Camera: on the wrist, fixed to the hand. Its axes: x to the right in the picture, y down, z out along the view.
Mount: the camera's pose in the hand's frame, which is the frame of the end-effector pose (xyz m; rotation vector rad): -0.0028 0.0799 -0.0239 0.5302 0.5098 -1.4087
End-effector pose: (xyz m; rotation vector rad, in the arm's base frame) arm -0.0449 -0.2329 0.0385 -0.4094 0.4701 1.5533
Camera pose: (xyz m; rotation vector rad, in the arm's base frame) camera -0.1253 -0.2492 0.0233 -0.5327 0.7213 -0.0664
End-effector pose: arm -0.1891 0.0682 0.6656 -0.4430 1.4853 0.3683
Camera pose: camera -0.2496 0.1256 0.6630 -1.0504 1.3137 -1.2895
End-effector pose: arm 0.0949 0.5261 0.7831 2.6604 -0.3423 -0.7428
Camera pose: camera 0.0947 0.4610 0.8353 -2.2965 -1.3385 0.1441
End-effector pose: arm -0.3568 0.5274 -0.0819 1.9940 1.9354 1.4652
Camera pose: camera -0.3079 0.4922 -0.0241 -0.1623 2.9607 1.0202
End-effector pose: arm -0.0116 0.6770 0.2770 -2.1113 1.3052 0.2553
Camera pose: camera -0.0853 0.6401 0.2639 -2.1188 -0.1655 -1.1198
